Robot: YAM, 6 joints.
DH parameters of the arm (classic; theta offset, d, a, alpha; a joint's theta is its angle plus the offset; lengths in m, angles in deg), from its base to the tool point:
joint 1: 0 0.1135 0.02 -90
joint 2: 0 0 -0.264 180
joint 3: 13.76 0 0.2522 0
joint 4: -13.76 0 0.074 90
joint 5: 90 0 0 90
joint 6: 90 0.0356 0 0
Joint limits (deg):
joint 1: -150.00..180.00
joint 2: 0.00..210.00
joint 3: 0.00..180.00
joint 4: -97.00..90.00
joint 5: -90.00..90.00
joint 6: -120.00..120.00
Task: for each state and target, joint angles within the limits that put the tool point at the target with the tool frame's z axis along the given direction. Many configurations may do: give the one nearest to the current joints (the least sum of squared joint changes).
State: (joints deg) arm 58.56 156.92 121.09 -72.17 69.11 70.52
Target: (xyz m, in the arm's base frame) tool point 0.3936 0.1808 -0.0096 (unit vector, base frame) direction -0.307 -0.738 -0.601
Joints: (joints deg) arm 27.11 167.82 129.34 -96.92 31.13 70.52
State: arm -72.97 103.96 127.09 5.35 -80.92 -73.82
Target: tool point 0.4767 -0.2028 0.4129 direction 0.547 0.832 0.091
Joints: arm -26.95 137.06 139.25 37.26 -81.76 -73.82
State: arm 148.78 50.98 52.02 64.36 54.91 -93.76
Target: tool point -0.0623 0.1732 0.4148 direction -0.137 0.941 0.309
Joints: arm 112.35 46.94 50.22 15.24 13.36 -93.76
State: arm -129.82 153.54 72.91 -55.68 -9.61 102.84
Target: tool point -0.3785 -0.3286 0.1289 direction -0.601 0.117 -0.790
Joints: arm -137.02 137.45 108.12 -36.18 29.71 102.84
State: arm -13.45 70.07 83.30 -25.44 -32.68 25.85
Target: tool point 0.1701 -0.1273 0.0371 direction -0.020 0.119 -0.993
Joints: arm -37.60 107.20 32.91 -20.81 -4.71 25.85
